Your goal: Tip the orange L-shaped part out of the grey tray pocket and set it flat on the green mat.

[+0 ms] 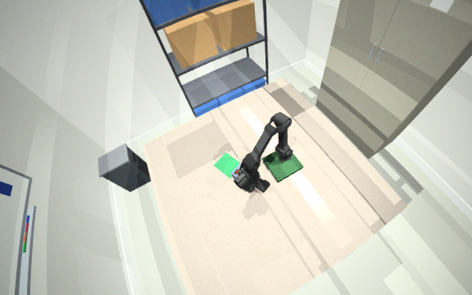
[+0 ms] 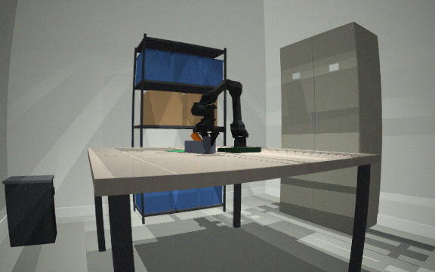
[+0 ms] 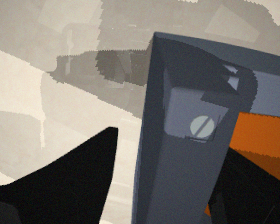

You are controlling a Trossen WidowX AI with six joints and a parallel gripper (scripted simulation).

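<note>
My gripper tip is 2 cm short of the orange L-shaped part, 5 cm to the left of it and 1 cm below it. Also, from my gripper tip: green mat: 11 cm ahead, 19 cm to the right, 5 cm below.
</note>
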